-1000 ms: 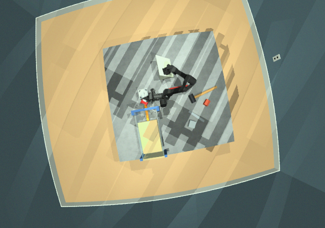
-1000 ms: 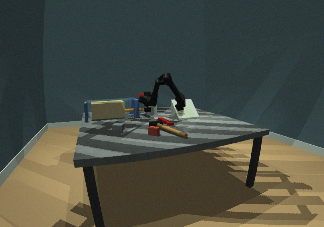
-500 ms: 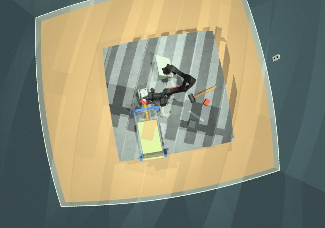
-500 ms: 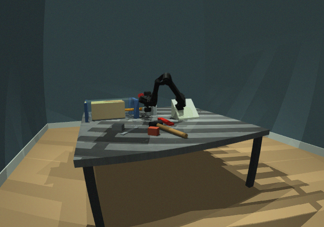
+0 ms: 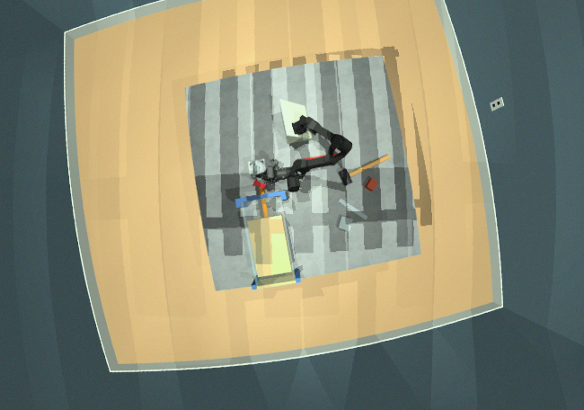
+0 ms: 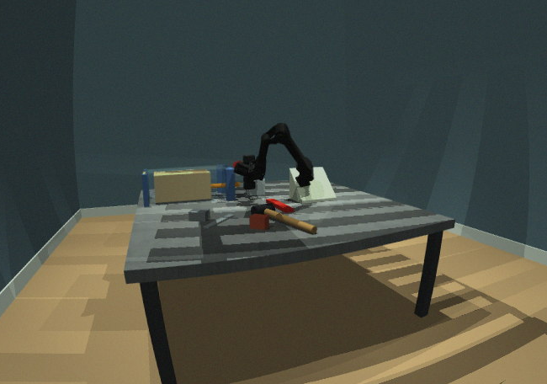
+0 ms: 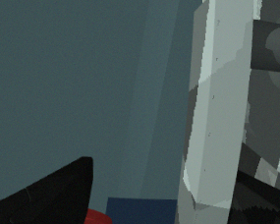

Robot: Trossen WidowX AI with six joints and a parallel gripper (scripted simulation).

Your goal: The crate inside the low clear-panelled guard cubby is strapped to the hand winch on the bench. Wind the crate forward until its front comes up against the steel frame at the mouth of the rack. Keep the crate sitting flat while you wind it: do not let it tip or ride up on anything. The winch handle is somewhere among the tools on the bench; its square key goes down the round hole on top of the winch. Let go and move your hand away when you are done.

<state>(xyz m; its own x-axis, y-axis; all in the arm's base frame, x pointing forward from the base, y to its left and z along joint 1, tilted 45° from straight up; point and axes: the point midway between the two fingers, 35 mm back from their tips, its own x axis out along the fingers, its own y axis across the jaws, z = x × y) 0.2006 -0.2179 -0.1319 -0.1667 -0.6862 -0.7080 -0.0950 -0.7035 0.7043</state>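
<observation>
The winch handle lies 10 mm to the left of my gripper tip, 10 mm below it and 10 mm ahead of it. Also, from my gripper tip: clear-panelled cubby 350 mm ahead, 40 mm to the right, 20 mm below; then grey winch 100 mm below, 70 mm behind, 10 mm to the left; then red spool-shaped handle grip 50 mm ahead, 20 mm above, 10 mm to the left.
</observation>
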